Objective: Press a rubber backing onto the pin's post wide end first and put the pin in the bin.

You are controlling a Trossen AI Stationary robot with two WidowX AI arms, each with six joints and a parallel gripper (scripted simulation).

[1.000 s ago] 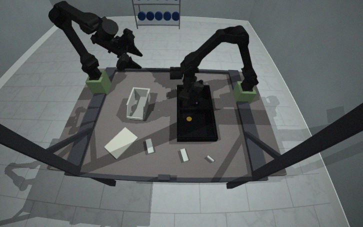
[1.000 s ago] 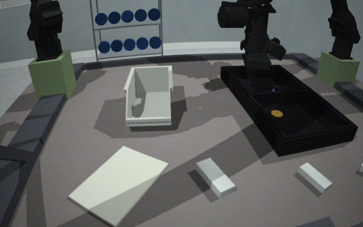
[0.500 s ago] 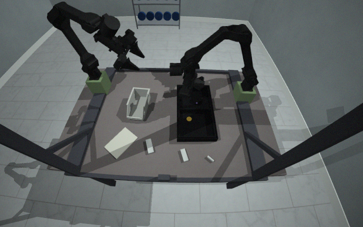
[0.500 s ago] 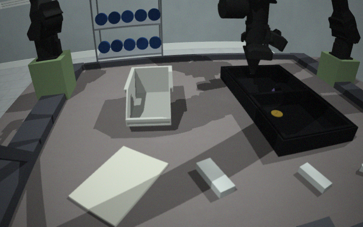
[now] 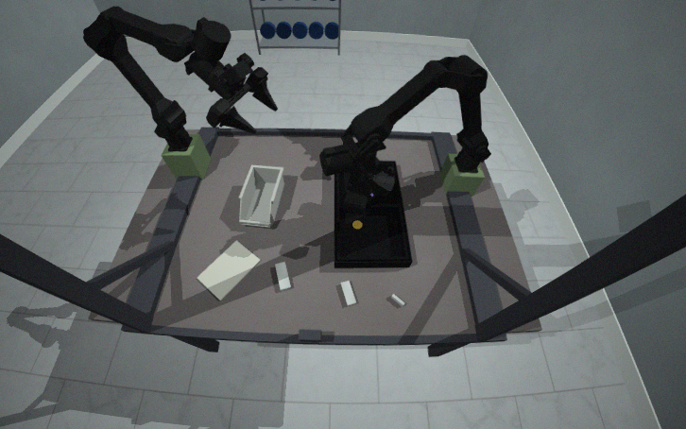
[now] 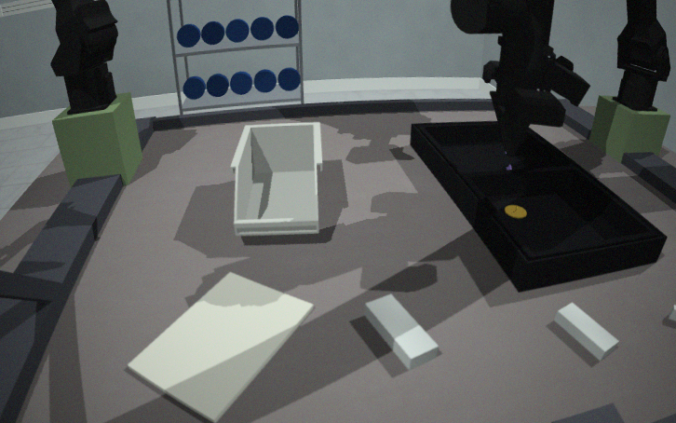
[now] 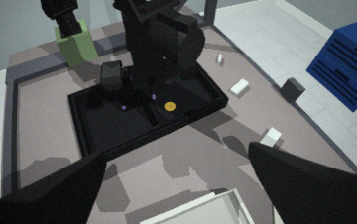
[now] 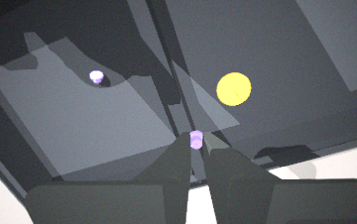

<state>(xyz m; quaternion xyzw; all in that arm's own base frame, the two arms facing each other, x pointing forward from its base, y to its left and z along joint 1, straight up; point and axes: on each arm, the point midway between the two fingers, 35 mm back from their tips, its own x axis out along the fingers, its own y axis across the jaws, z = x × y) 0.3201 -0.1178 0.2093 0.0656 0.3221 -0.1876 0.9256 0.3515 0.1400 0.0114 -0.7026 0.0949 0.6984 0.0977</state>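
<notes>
The yellow pin is 4 cm behind my right hand and 10 cm below it. Round my right hand: cream flat plate 21 cm behind, 35 cm to the left, 10 cm below; then black tray 1 cm ahead, 3 cm to the right, 9 cm below; then white bin 2 cm ahead, 29 cm to the left, 7 cm below.
</notes>
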